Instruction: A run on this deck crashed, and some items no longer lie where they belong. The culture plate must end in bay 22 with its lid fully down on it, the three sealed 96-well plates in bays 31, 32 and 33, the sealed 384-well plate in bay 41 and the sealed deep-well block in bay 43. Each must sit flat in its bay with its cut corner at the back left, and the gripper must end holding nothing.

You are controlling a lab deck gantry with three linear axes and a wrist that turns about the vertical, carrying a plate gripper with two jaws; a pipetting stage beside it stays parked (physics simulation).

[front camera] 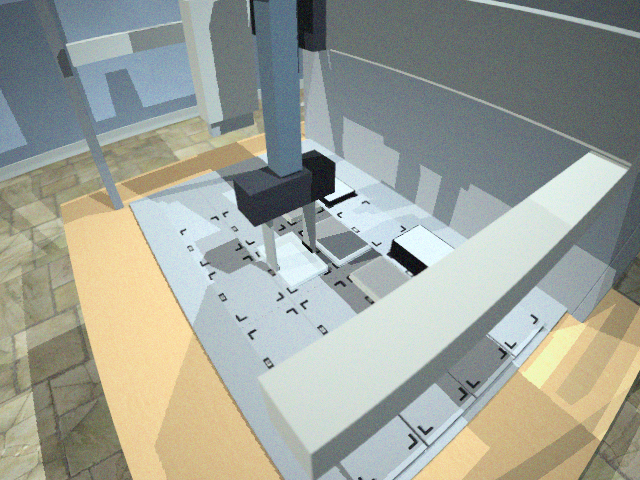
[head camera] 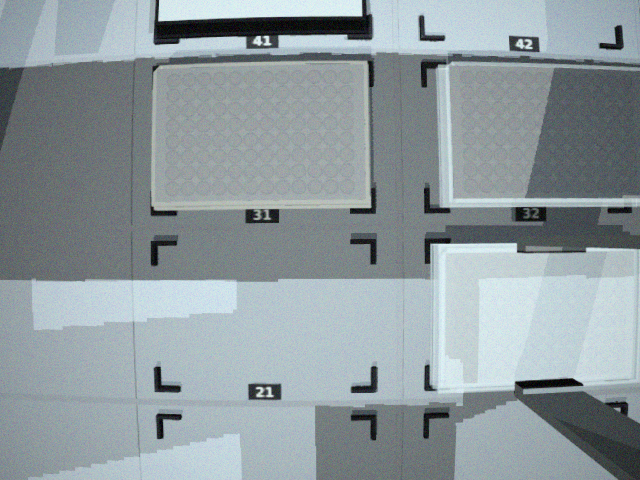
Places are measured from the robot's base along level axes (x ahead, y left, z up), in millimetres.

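Pixels of known places: gripper, between the fingertips: (front camera: 291, 256) (head camera: 545, 316); robot's base, origin of its link: (front camera: 181, 232).
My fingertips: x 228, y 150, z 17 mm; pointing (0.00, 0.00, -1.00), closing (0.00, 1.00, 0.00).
Observation:
For each thing: its top centre in the pictures, then the offset to it from my fingertips.
- culture plate, centre of its top: (head camera: 545, 316) (front camera: 291, 256) 0 mm left, 0 mm ahead, 0 mm up
- third plate, centre of its top: (head camera: 258, 131) (front camera: 291, 199) 107 mm left, 164 mm back, 2 mm down
- flatter black-sided plate, centre of its top: (front camera: 326, 184) 214 mm left, 164 mm back, 2 mm down
The culture plate (front camera: 295, 264) (head camera: 558, 320) lies flat in bay 22 with its clear lid over it. My gripper (front camera: 293, 259) (head camera: 550, 316) is low over it, its two jaws against the long front and back edges. One sealed 96-well plate (front camera: 379, 279) (head camera: 261, 136) sits in bay 31, cut corner back left. Another (front camera: 343, 245) (head camera: 501, 134) sits in bay 32. A third plate (front camera: 294, 216) shows partly behind the gripper, around bay 33. A tall black-sided block (front camera: 423, 243) (head camera: 261, 9) stands in bay 41. A flatter black-sided plate (front camera: 337, 193) lies around bay 43.
A thick pale beam (front camera: 413, 330) crosses the front view and hides part of the deck. A tall wall panel (front camera: 439, 129) stands behind the deck. Black corner brackets mark bay 21, whose label (head camera: 264, 391) shows, and bay 42, whose label (head camera: 524, 43) shows.

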